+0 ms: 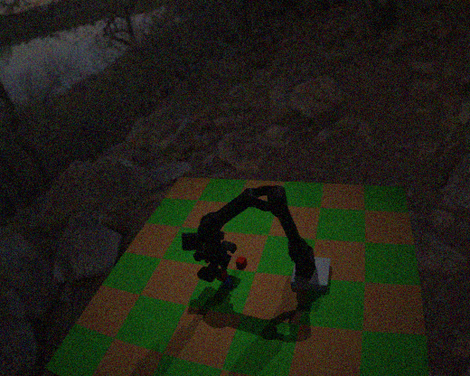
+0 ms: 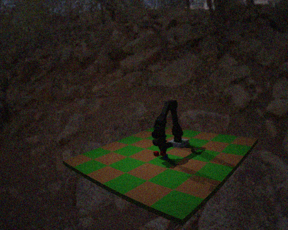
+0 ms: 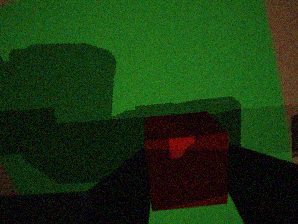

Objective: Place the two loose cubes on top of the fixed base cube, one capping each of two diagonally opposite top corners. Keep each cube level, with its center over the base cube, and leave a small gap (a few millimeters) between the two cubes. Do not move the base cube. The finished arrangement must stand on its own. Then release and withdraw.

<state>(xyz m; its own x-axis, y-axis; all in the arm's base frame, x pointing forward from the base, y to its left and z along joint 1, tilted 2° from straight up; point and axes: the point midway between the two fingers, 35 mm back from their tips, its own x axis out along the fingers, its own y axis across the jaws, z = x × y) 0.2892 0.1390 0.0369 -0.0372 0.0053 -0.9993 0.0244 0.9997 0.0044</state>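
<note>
The blue base cube is 20 mm behind my gripper tip and 40 mm below it.
</note>
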